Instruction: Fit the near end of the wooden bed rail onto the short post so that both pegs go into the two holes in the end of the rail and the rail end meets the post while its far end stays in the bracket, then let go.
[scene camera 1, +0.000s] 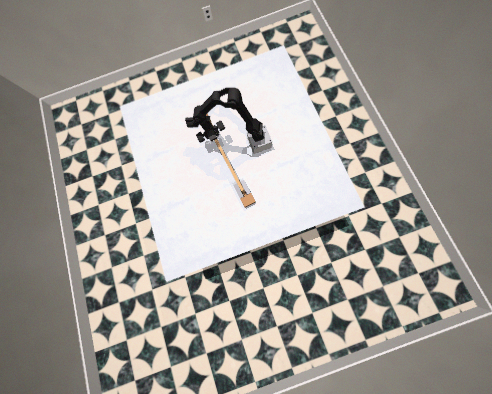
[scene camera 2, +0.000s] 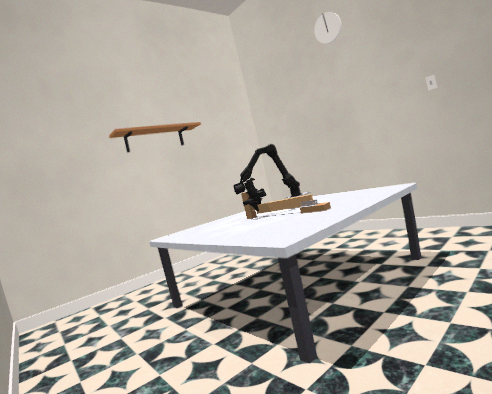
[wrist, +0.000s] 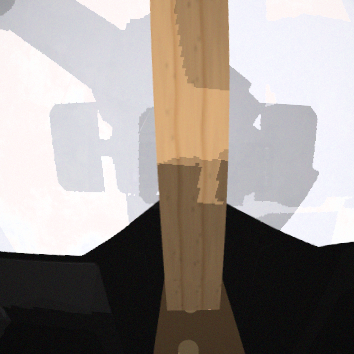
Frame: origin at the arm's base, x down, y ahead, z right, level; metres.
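Seen in the pictures: gripper, between the fingertips: (scene camera 2: 259, 210) (wrist: 187, 206); arm's base, origin of its link: (scene camera 1: 258, 136) (scene camera 2: 296, 195).
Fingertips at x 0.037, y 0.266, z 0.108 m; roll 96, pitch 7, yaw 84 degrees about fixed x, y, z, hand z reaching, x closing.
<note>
Offsets run from my fingertips to a thing's top centre. "spot": to the spot under its first point. Level surfaces: height alone.
The long wooden bed rail {dx -0.056, dy -0.026, dz -0.197 m} (scene camera 1: 229, 166) (scene camera 2: 283, 203) (wrist: 191, 123) lies across the white table {dx +0.042 m} (scene camera 1: 303, 156) (scene camera 2: 283, 234). Its far end sits at the metal bracket on a small wooden base {dx +0.007, dy -0.059, dz -0.420 m} (scene camera 1: 248, 201) (scene camera 2: 315, 207). My gripper (scene camera 1: 211, 134) (scene camera 2: 252, 196) (wrist: 187, 206) is shut on the rail near its near end. The short upright post {spot: dx -0.006, dy +0.031, dz +0.057 m} (scene camera 2: 250, 211) (wrist: 197, 328) stands right at that end. In the wrist view the rail's end stops just over the dark post, and one pale peg {spot: dx -0.041, dy +0.008, dz +0.044 m} (wrist: 189, 347) shows beyond it. Whether the end touches the post I cannot tell.
The arm's base (scene camera 1: 260, 145) stands on the table to the right of the rail. A wall shelf (scene camera 2: 154, 129) hangs at the far left, away from the table.
</note>
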